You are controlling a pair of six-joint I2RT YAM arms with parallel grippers.
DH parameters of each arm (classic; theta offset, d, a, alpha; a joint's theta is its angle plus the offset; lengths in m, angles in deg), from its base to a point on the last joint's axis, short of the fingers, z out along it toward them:
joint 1: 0 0.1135 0.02 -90
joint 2: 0 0 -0.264 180
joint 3: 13.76 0 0.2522 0
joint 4: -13.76 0 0.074 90
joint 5: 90 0 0 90
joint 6: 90 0.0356 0 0
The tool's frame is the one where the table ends.
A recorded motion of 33 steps. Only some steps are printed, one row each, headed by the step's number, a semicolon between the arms.
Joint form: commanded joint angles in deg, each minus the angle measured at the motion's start. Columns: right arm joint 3, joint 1, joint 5, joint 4, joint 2, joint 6; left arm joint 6, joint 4, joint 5, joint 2, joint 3, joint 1.
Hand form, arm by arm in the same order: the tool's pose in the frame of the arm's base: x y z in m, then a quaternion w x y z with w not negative. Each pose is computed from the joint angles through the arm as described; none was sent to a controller.
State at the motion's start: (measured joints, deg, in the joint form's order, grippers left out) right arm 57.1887 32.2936 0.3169 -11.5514 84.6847 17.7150; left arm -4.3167 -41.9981 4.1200 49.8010 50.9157 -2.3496
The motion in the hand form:
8: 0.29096 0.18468 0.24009 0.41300 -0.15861 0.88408 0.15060; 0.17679 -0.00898 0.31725 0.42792 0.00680 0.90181 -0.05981
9: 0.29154 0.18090 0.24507 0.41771 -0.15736 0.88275 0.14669; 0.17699 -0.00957 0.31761 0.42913 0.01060 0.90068 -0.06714
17: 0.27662 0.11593 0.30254 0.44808 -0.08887 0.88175 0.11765; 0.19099 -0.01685 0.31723 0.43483 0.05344 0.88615 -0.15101
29: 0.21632 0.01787 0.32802 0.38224 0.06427 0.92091 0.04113; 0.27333 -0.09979 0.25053 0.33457 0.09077 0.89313 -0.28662
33: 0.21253 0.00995 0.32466 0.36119 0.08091 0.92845 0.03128; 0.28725 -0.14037 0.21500 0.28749 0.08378 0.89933 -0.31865
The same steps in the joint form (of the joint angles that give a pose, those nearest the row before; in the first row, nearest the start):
8: 2.01 0.31 1.57 3.59 4.42 -6.38; 0.87 0.48 0.94 0.07 1.49 0.46
9: 2.36 -0.26 1.73 2.93 3.72 -6.91; 0.89 0.70 1.88 0.07 1.49 0.46
17: 4.31 -9.31 1.75 -8.39 -8.31 -7.32; 0.85 5.27 12.61 2.86 1.49 0.37
29: 4.28 -27.23 1.75 -33.18 -23.12 -5.53; -11.72 25.70 18.45 27.82 1.51 -15.02
33: 4.29 -29.27 1.75 -36.00 -23.23 -5.53; -18.51 33.27 18.45 37.05 1.51 -21.24

